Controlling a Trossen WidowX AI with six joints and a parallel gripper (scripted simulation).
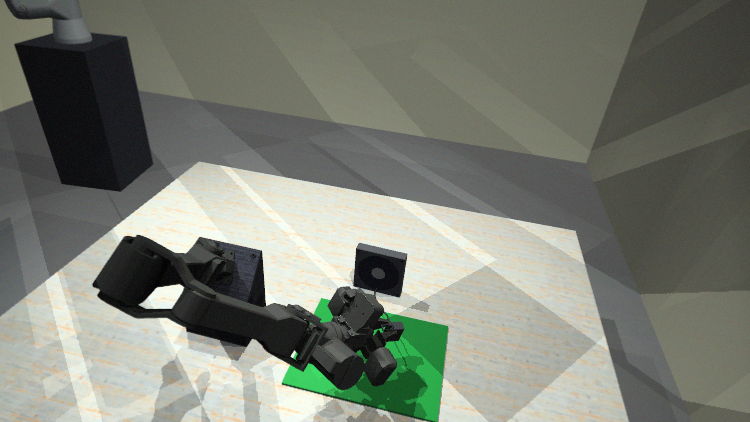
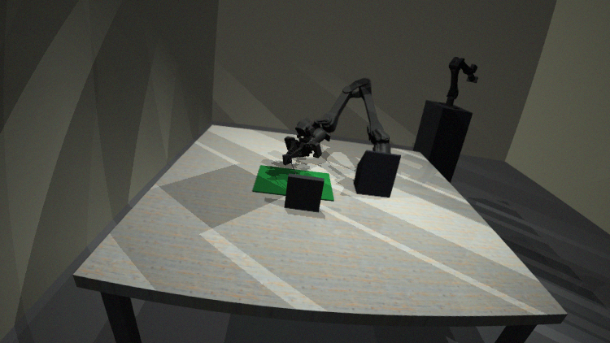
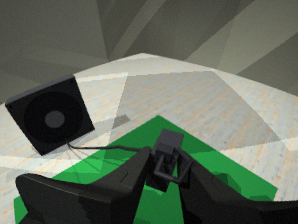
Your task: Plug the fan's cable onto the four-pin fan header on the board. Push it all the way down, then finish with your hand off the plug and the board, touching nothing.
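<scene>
Right now my gripper tip is 12 cm above the green board, 4 cm past it and 2 cm to the right of it. Also, from my gripper tip: white four-pin fan header 10 cm below, 9 cm behind, 2 cm to the left; fan cable plug 1 cm below; black fan box 21 cm to the left, 5 cm behind, 4 cm below.
</scene>
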